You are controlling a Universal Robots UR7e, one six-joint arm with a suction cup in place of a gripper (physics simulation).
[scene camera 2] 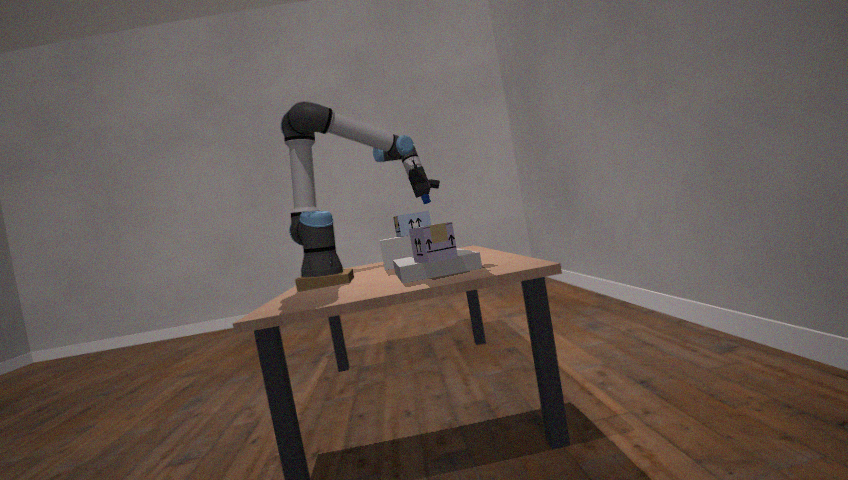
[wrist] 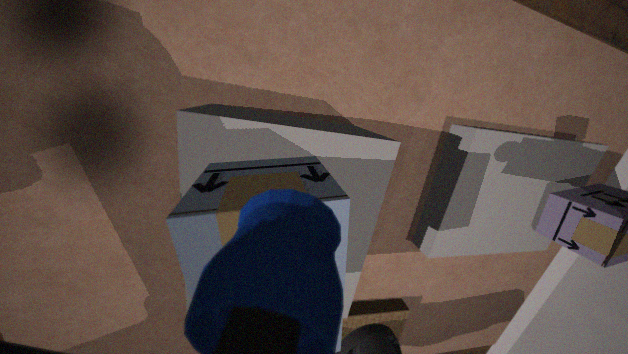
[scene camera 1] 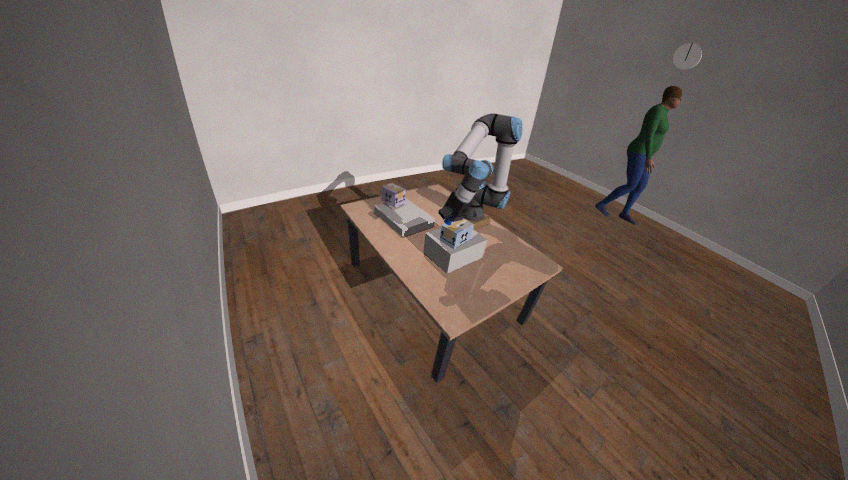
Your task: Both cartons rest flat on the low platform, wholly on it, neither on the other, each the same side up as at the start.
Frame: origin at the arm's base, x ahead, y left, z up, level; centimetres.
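Seen in the pictures: hand at its tool point: (scene camera 2: 427, 202) (wrist: 289, 233) (scene camera 1: 447, 222); arm's base at its link origin: (scene camera 2: 322, 273) (wrist: 364, 349) (scene camera 1: 472, 214).
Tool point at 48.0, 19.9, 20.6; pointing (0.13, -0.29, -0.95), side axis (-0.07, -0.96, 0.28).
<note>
Pixels of each thing's top centre, then the offset from my tool point to it, as dx, dy, dz. Level surfaces: height alone.
- light blue carton at its top centre: (wrist: 275, 302) (scene camera 2: 410, 213) (scene camera 1: 458, 224) -7.9, +0.4, -3.7
- taller grey block at its top centre: (wrist: 286, 244) (scene camera 2: 408, 235) (scene camera 1: 456, 236) -10.6, -1.2, -12.6
- purple carton at its top centre: (scene camera 2: 429, 225) (scene camera 1: 393, 187) -13.7, -59.4, -9.6
- low platform at its top centre: (wrist: 518, 201) (scene camera 2: 431, 256) (scene camera 1: 403, 211) -11.5, -45.1, -19.8
- wooden table at its surface level: dz -24.6
The light blue carton (scene camera 1: 456, 235) (scene camera 2: 419, 221) (wrist: 196, 242) stands on the taller grey block (scene camera 1: 442, 255) (scene camera 2: 390, 254) (wrist: 361, 200), arrows pointing up. The purple carton (scene camera 1: 393, 196) (scene camera 2: 433, 243) (wrist: 595, 220) stands upright at the end of the low platform (scene camera 1: 395, 218) (scene camera 2: 470, 262) (wrist: 515, 200) away from the block; I cannot tell whether it overhangs the edge. My blue suction cup (scene camera 1: 448, 222) (scene camera 2: 426, 199) (wrist: 290, 212) is off and empty. It is tilted and hangs close above the blue carton, with a gap in the second scene view. It hides part of that carton's top in the wrist view.
Both supports stand on the wooden table (scene camera 1: 410, 270) (scene camera 2: 368, 286) (wrist: 400, 65), with a gap between them. The arm's base (scene camera 1: 474, 212) (scene camera 2: 321, 255) stands beside them. A person (scene camera 1: 649, 139) in a green top is on the floor beyond the table.
</note>
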